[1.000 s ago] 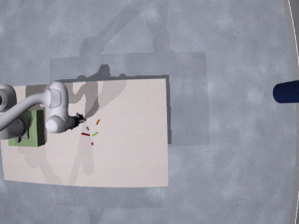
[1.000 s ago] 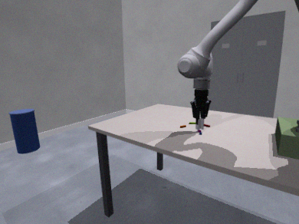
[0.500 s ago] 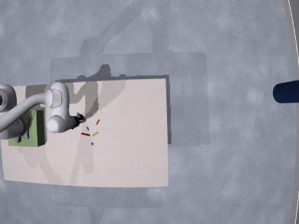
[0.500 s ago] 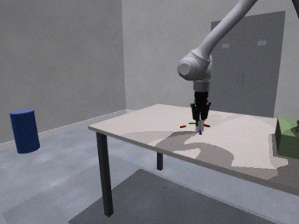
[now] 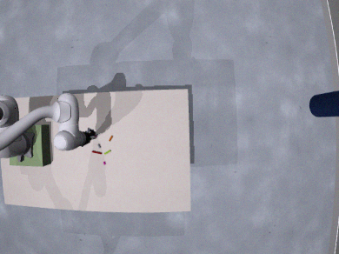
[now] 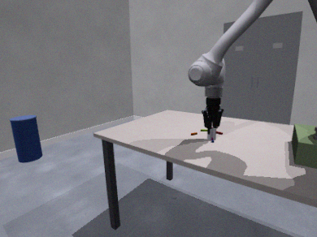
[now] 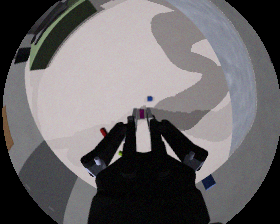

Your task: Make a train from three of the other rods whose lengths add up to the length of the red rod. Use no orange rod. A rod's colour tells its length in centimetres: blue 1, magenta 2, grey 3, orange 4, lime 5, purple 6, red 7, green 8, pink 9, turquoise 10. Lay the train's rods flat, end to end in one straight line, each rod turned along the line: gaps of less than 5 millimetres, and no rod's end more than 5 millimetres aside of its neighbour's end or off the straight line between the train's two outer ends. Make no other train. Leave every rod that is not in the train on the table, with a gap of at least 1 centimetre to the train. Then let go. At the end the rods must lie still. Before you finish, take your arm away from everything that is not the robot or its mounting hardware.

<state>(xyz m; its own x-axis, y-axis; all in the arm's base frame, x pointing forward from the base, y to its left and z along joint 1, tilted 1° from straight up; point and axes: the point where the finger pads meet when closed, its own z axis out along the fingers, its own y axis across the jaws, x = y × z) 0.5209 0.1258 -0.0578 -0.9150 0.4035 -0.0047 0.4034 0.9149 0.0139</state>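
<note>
Right now the blue rod is 20 mm behind my hand, 30 mm to the left of it and 30 mm below it. Also, from my hand: orange rod (120 mm ahead, 30 mm below); grey rod (40 mm ahead, 70 mm to the right, 30 mm below); red rod (20 mm ahead, 120 mm to the right, 30 mm below).
</note>
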